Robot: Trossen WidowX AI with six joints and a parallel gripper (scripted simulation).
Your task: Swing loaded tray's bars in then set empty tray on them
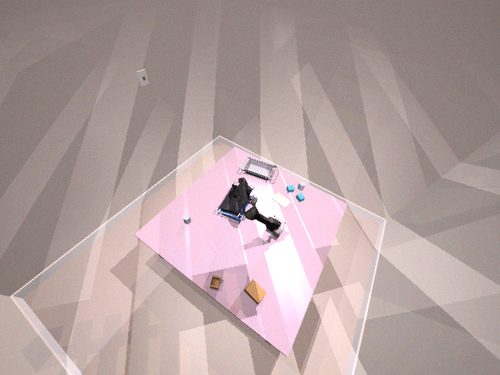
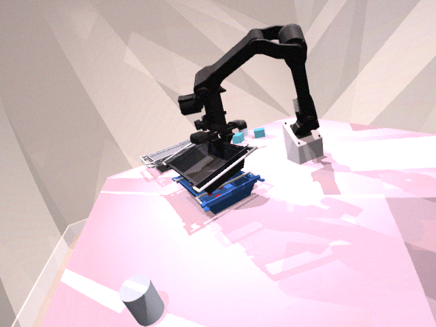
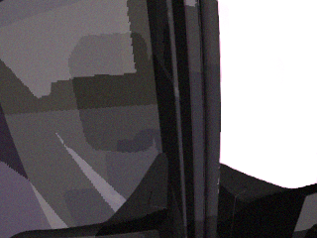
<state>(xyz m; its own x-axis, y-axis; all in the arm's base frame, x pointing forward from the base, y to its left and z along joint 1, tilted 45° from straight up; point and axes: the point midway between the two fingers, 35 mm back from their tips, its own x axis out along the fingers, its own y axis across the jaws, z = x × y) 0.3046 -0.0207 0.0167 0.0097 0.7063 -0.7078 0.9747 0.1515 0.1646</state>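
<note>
My gripper tip is now 8 cm short of the black tray, 2 cm to the right of it and 1 cm below it. Round my gripper tip: flat card (21 cm behind, 31 cm to the right, 11 cm below).
</note>
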